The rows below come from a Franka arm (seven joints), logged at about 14 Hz.
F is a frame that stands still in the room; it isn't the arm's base.
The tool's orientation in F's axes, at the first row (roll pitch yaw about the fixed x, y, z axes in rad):
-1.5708, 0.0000, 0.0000
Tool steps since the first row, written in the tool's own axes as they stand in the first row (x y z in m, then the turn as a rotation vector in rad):
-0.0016, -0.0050, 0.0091, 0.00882, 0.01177, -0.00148
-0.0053, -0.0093, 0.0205, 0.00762, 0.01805, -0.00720
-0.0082, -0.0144, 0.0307, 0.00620, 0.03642, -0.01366
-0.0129, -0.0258, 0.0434, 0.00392, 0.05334, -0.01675
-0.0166, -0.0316, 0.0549, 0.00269, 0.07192, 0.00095
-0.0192, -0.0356, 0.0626, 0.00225, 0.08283, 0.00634
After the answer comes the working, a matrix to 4 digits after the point.
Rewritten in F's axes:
-0.0016, 0.0091, 0.0050, 0.00882, -0.00148, -0.01177
-0.0053, 0.0205, 0.0093, 0.00762, -0.00720, -0.01805
-0.0082, 0.0307, 0.0144, 0.00620, -0.01366, -0.03642
-0.0129, 0.0434, 0.0258, 0.00392, -0.01675, -0.05334
-0.0166, 0.0549, 0.0316, 0.00269, 0.00095, -0.07192
-0.0192, 0.0626, 0.0356, 0.00225, 0.00634, -0.08283

The tool's axes in the first row as the columns of a matrix, in F's axes (rounded; the answer above uses it unrounded):
1.0000, 0.0000, 0.0000
0.0000, 0.0000, 1.0000
0.0000, -1.0000, 0.0000

